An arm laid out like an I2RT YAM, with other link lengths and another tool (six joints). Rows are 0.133 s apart.
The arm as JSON. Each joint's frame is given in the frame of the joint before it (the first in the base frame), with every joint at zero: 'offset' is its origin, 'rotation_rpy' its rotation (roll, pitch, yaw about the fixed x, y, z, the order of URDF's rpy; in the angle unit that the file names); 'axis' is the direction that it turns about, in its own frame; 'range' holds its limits. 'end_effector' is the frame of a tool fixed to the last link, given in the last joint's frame.
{
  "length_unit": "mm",
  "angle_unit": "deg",
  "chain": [
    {
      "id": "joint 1",
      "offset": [
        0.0,
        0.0,
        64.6
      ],
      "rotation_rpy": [
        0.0,
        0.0,
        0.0
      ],
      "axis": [
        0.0,
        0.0,
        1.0
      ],
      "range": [
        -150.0,
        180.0
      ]
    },
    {
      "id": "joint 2",
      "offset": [
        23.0,
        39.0,
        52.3
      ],
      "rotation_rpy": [
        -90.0,
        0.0,
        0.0
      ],
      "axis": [
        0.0,
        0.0,
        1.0
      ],
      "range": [
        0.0,
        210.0
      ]
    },
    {
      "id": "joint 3",
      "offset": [
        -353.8,
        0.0,
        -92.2
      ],
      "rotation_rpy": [
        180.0,
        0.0,
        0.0
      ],
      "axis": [
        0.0,
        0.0,
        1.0
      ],
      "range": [
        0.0,
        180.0
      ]
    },
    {
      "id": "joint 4",
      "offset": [
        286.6,
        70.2,
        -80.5
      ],
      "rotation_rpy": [
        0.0,
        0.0,
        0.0
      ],
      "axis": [
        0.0,
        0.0,
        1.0
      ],
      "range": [
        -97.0,
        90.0
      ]
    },
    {
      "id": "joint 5",
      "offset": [
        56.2,
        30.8,
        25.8
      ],
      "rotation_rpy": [
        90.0,
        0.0,
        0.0
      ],
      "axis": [
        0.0,
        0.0,
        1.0
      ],
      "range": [
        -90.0,
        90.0
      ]
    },
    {
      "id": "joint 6",
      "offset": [
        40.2,
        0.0,
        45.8
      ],
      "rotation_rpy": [
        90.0,
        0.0,
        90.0
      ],
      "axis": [
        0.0,
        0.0,
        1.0
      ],
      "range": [
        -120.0,
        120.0
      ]
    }
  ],
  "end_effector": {
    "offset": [
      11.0,
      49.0,
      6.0
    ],
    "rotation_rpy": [
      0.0,
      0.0,
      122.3
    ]
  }
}
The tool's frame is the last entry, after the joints.
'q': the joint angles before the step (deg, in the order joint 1, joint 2, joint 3, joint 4, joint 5, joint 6). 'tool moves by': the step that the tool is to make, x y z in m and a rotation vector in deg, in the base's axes. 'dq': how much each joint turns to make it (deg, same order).
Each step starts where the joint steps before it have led.
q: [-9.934, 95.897, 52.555, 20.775, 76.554, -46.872]
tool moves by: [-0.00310, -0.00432, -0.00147, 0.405, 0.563, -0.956]
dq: [-0.874, 0.001, -0.022, -1.878, -0.043, 1.310]
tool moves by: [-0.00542, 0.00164, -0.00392, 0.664, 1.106, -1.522]
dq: [-0.088, 0.000, 0.001, -5.794, 1.070, 4.700]
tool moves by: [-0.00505, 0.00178, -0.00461, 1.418, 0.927, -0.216]
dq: [0.066, -0.001, 0.000, -6.405, -0.437, 5.356]
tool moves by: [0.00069, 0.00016, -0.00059, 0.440, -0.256, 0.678]
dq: [0.109, 0.001, 0.000, -0.023, -0.743, 0.198]
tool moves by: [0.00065, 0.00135, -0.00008, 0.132, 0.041, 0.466]
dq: [0.285, -0.001, -0.001, -0.023, -0.218, -0.044]
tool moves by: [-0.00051, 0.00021, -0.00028, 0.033, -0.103, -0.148]
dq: [0.000, -0.021, 0.000, -0.455, 0.088, 0.545]
